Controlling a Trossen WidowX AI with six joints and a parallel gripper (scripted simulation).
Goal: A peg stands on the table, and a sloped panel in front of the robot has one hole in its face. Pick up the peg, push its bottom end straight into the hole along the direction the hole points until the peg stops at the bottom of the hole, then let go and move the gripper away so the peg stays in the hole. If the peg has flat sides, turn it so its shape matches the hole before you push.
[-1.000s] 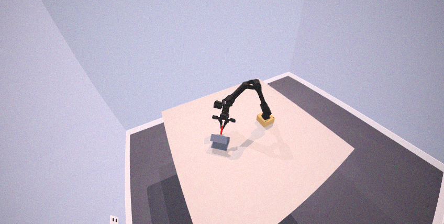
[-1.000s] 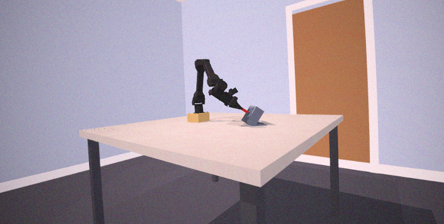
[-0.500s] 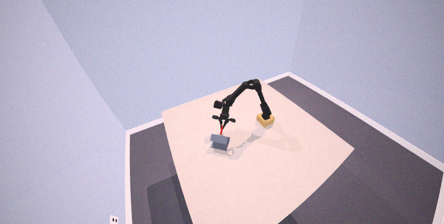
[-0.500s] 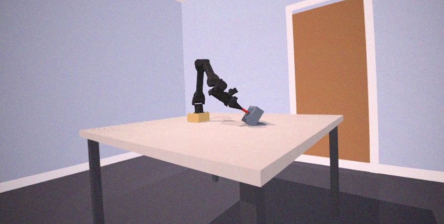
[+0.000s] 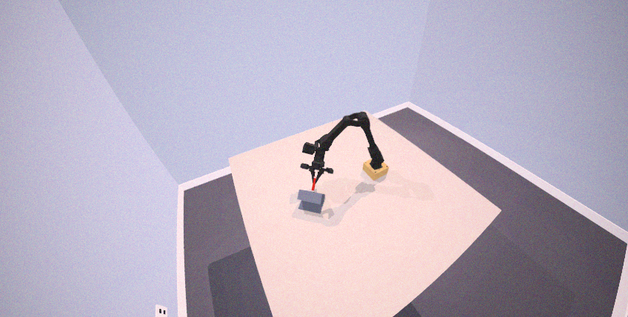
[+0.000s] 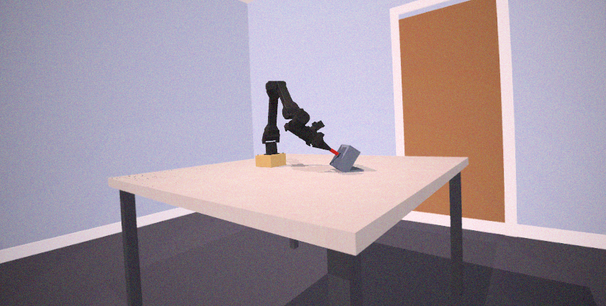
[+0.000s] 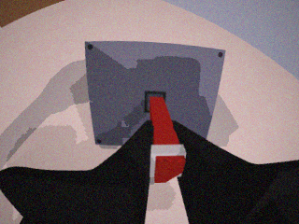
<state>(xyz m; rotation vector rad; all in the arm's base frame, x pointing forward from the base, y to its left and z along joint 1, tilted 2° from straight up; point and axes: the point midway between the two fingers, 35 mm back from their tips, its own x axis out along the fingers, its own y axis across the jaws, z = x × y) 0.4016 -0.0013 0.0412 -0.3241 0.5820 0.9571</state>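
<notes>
My gripper tip is now 10 mm past the red square peg, 10 mm to the left of it and 10 mm below it. The rest, counted from my gripper tip: grey sloped panel 30 mm ahead, 50 mm to the left, 40 mm below.
</notes>
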